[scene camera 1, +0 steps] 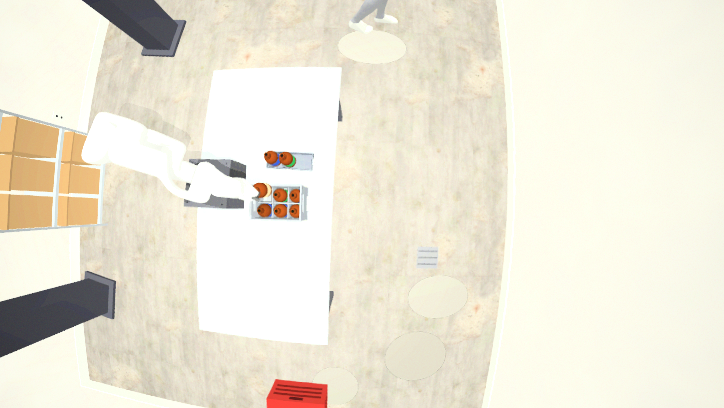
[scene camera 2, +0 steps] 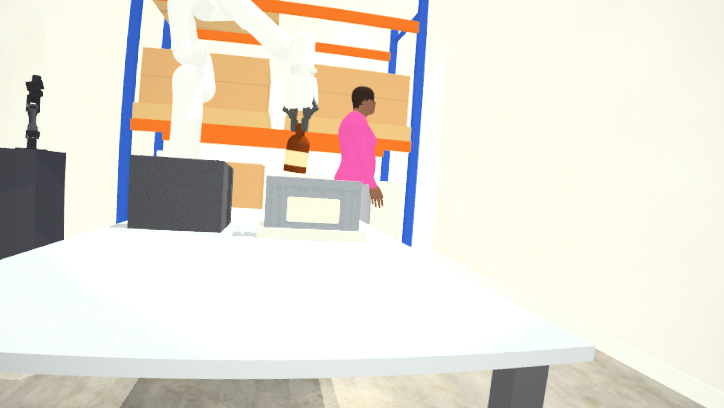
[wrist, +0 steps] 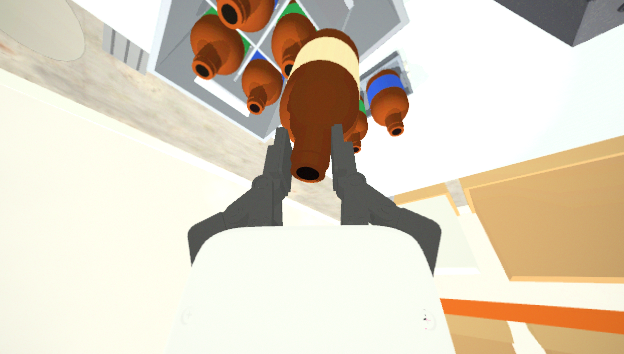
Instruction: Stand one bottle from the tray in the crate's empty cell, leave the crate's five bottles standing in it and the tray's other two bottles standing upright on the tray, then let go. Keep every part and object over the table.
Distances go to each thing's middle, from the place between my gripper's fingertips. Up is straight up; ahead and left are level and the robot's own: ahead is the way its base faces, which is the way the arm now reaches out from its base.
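Relative to the cream-labelled brown bottle (scene camera 2: 297,150), my gripper is now 5 cm above and 1 cm to the right.
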